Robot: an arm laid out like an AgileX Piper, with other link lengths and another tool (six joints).
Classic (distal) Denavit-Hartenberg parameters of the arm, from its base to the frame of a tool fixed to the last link. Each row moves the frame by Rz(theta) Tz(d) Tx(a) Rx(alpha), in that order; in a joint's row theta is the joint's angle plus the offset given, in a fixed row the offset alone. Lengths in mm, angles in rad.
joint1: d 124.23  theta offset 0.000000  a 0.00  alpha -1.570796
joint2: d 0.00  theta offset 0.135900  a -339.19  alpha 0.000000
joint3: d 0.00  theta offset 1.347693  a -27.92  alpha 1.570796
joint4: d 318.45  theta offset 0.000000  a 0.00  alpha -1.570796
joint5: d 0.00  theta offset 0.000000  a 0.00  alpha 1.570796
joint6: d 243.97  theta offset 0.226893  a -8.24  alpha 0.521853
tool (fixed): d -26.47  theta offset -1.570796  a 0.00  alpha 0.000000
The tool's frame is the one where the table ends.
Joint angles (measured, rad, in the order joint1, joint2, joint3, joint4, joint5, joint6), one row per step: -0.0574, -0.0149, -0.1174, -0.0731, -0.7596, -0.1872; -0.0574, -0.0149, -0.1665, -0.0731, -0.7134, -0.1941; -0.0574, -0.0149, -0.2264, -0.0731, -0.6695, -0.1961; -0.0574, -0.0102, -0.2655, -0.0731, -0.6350, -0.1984; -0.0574, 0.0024, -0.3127, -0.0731, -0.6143, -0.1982; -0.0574, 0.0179, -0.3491, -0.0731, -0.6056, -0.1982; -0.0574, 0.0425, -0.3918, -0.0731, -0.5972, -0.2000; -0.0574, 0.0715, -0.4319, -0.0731, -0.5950, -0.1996; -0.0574, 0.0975, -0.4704, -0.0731, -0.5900, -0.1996
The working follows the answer.
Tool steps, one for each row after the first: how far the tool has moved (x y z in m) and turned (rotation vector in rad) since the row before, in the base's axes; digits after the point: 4 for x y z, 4 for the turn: -0.0055, -0.0002, 0.0152, -0.0032, -0.0032, -0.0090; -0.0102, 0.0001, 0.0196, -0.0011, -0.0162, -0.0047; -0.0044, -0.0002, 0.0116, -0.0004, -0.0001, -0.0043; -0.0070, 0.0001, 0.0157, -0.0001, -0.0140, -0.0012; -0.0047, 0.0002, 0.0124, -0.0004, -0.0122, -0.0006; -0.0033, 0.0001, 0.0143, -0.0012, -0.0097, -0.0021; -0.0016, 0.0001, 0.0137, -0.0002, -0.0089, 0.0002; -0.0016, 0.0000, 0.0128, -0.0003, -0.0075, -0.0003
Tool pose at each row, in the base's axes (x y z in m, rotation vector in rad; rounded; the steps above come from the unrounded poses): 0.0856, 0.0195, 0.4488, -0.0764, 0.8336, -1.6974; 0.0801, 0.0194, 0.4639, -0.0722, 0.8300, -1.7069; 0.0699, 0.0194, 0.4835, -0.0571, 0.8179, -1.7103; 0.0655, 0.0193, 0.4951, -0.0556, 0.8181, -1.7145; 0.0585, 0.0194, 0.5108, -0.0432, 0.8079, -1.7144; 0.0538, 0.0196, 0.5232, -0.0328, 0.7986, -1.7138; 0.0504, 0.0197, 0.5375, -0.0244, 0.7906, -1.7153; 0.0488, 0.0197, 0.5511, -0.0170, 0.7838, -1.7142; 0.0472, 0.0198, 0.5640, -0.0106, 0.7780, -1.7138

